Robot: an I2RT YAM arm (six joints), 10 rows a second.
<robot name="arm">
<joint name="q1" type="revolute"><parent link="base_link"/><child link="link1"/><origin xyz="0 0 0.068" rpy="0 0 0"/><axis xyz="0 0 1"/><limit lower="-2.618" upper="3.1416"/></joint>
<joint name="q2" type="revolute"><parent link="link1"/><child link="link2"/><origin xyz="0.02 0.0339 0.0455" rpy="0 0 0"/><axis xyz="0 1 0"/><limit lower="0" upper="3.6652"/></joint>
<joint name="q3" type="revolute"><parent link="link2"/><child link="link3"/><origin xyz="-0.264 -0.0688 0" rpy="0 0 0"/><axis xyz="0 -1 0"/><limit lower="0" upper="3.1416"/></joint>
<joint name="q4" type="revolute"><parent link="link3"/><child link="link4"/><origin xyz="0.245 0.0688 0.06" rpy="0 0 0"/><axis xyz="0 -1 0"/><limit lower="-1.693" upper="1.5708"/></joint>
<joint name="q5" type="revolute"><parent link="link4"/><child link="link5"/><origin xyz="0.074 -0.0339 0.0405" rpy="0 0 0"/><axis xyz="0 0 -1"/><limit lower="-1.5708" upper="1.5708"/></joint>
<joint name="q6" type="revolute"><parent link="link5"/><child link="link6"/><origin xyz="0.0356 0 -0.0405" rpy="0 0 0"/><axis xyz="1 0 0"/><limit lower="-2.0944" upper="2.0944"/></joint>
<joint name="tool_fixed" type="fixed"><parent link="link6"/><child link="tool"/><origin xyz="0 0 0" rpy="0 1.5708 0"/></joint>
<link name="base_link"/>
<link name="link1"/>
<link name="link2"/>
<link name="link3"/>
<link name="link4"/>
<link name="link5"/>
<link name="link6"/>
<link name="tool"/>
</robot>
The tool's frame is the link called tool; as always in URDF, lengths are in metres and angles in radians.
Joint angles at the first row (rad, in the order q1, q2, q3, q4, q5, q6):
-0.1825 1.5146 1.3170 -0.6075 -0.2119 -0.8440
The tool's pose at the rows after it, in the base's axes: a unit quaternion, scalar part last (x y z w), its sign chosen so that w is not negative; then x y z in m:
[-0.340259, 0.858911, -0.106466, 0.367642, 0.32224, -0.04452, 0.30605]
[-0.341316, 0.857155, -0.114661, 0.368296, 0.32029, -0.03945, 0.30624]
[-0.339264, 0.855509, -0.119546, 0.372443, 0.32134, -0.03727, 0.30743]
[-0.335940, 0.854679, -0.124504, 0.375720, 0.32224, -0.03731, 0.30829]
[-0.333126, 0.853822, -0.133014, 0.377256, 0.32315, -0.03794, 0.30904]
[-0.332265, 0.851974, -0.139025, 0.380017, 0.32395, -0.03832, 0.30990]
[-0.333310, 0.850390, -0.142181, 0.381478, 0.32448, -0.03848, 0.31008]
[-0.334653, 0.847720, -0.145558, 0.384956, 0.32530, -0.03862, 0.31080]
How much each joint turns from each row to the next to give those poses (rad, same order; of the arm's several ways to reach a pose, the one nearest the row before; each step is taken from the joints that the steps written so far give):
0.0259 -0.0301 -0.0415 0.0153 0.0347 0.0050
0.0172 -0.0133 -0.0142 0.0114 0.0237 0.0049
0.0083 -0.0012 -0.0003 0.0130 0.0114 0.0076
0.0012 0.0000 0.0000 0.0114 0.0084 0.0046
0.0000 0.0004 0.0000 0.0115 0.0145 -0.0004
0.0000 0.0000 -0.0001 0.0110 0.0076 -0.0023
0.0000 0.0004 -0.0007 0.0069 0.0027 -0.0041
0.0000 0.0004 0.0000 0.0103 0.0007 -0.0046

